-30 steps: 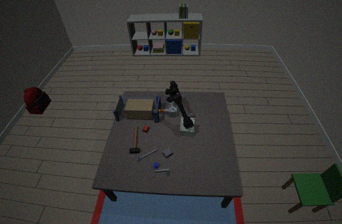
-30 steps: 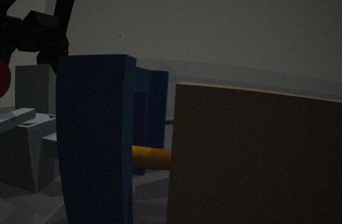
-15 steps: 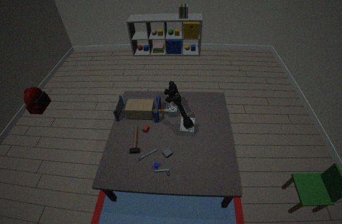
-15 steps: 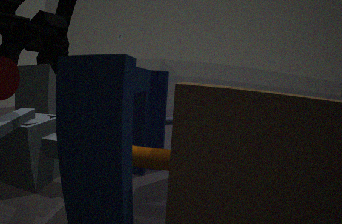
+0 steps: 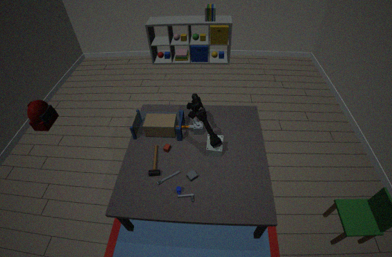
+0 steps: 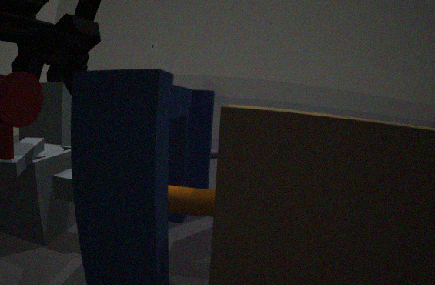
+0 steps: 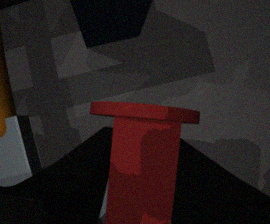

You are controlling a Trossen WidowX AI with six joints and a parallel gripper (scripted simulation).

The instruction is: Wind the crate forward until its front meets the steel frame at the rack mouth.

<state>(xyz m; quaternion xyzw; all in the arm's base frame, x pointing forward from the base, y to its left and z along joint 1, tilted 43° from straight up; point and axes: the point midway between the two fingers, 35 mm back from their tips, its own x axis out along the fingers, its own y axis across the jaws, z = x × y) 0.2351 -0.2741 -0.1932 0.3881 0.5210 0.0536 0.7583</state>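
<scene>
Now: gripper tip 3 cm past the grey winch handle, 4 cm to the right of it and 3 cm above it. Also, from my gripper tip: red knob (1 cm behind); grey winch (8 cm behind, 8 cm to the left, 10 cm below); blue steel frame (9 cm ahead, 9 cm to the left, 2 cm below).
</scene>
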